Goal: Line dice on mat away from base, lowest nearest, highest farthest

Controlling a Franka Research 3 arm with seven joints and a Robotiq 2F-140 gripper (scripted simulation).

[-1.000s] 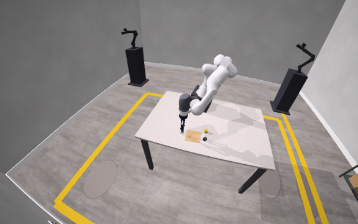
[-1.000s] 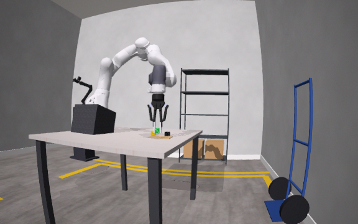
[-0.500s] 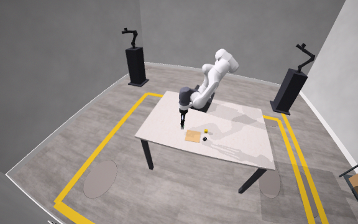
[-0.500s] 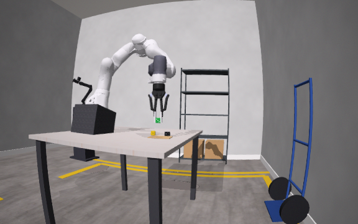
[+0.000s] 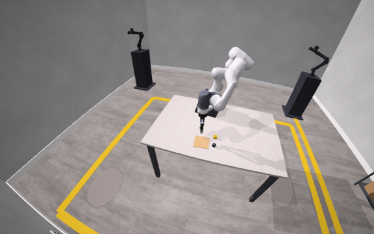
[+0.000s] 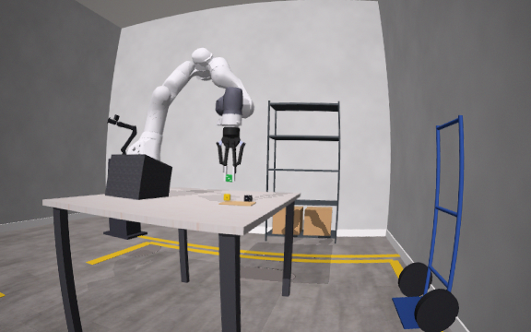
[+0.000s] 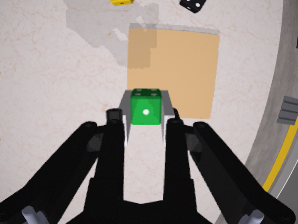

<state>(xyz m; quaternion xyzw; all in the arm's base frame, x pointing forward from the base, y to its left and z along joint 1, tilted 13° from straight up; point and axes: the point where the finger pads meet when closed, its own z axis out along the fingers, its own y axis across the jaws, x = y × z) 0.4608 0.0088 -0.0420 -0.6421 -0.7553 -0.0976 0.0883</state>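
The tan mat is 130 mm below my hand, 30 mm ahead of it and 20 mm to the left of it. From my hand the other things lie so: yellow die: 130 mm to the left, 120 mm below, 60 mm behind; black die: 140 mm to the left, 120 mm below, 40 mm ahead; green die: 20 mm below.
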